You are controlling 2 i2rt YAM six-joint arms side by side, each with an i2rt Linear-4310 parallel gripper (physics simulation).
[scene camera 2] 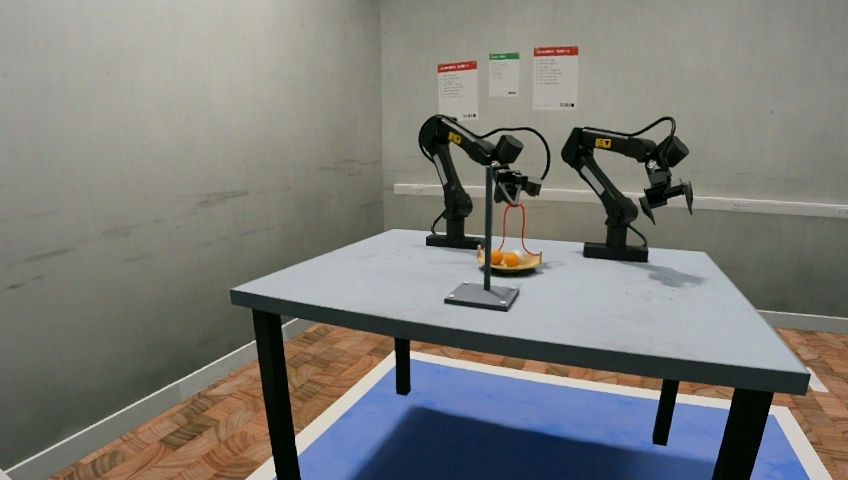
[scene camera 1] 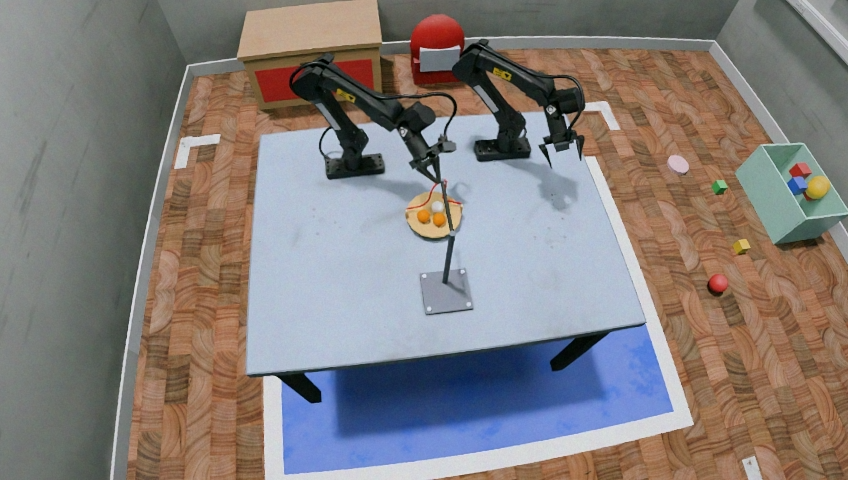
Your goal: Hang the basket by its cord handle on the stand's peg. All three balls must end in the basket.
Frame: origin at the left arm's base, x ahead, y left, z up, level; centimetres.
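Seen in the pictures: left gripper, fingertip midpoint: (scene camera 2: 672, 218) (scene camera 1: 566, 164); right gripper, fingertip midpoint: (scene camera 2: 514, 206) (scene camera 1: 439, 183); left arm's base at its link origin: (scene camera 2: 615, 249) (scene camera 1: 503, 147); right arm's base at its link origin: (scene camera 2: 455, 240) (scene camera 1: 354, 165).
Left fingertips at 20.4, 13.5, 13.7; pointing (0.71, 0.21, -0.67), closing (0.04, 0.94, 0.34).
Note:
Offsets run from my left fingertips to a thing's top centre, as dx, dy, dz. "spot": to the spot under its first point. Level surfaces: height alone.
The tan basket @(+4.9, -42.6, -10.3) (scene camera 1: 423, 230) (scene camera 2: 516, 268) is upright, low over or on the table, behind the stand in scene camera 2. It holds an orange ball @(+5.6, -46.1, -11.0) (scene camera 1: 423, 215) (scene camera 2: 496, 256), a second orange ball @(+7.5, -41.4, -11.0) (scene camera 1: 439, 219) (scene camera 2: 511, 259) and a white ball @(+3.0, -41.1, -11.0) (scene camera 1: 437, 206) (scene camera 2: 518, 253). Its red cord handle @(spot: +3.0, -39.3, -4.2) (scene camera 2: 524, 226) rises to my right gripper (scene camera 1: 439, 180) (scene camera 2: 515, 204), which is shut on the cord. The grey stand (scene camera 1: 437, 297) (scene camera 2: 488, 237) is upright; its peg @(spot: +20.5, -42.7, +12.8) (scene camera 1: 447, 208) points toward the arms. My left gripper (scene camera 1: 565, 162) (scene camera 2: 672, 218) is open and empty, raised at the right.
Both arms are mounted at the far edge of the table @(dz -16.4) (scene camera 1: 333, 285) (scene camera 2: 595, 309). In scene camera 1, a green bin (scene camera 1: 767, 199) with toys stands on the floor at the right, near a red ball (scene camera 1: 718, 283). A wooden cabinet (scene camera 1: 309, 26) stands behind the table.

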